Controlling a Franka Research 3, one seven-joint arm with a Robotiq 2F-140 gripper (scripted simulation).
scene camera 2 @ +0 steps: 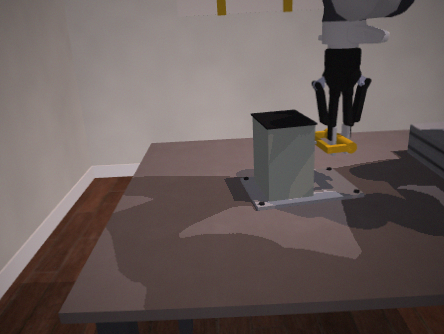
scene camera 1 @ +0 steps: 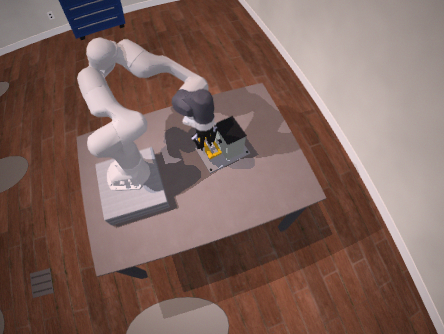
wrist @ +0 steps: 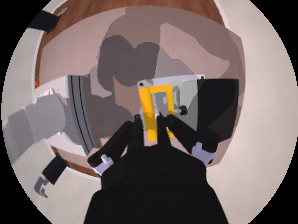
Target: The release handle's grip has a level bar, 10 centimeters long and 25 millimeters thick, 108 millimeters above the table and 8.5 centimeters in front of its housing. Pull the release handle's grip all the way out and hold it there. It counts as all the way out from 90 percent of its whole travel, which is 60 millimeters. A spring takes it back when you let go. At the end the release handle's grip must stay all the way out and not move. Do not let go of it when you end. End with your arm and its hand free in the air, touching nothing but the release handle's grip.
Path:
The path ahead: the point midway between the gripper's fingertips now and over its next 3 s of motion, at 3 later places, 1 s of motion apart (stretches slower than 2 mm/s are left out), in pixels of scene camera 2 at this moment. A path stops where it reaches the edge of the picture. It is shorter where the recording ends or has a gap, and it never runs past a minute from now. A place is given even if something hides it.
My gripper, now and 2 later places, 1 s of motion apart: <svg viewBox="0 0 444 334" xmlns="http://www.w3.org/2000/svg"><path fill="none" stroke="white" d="M338 153L352 151L360 150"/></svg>

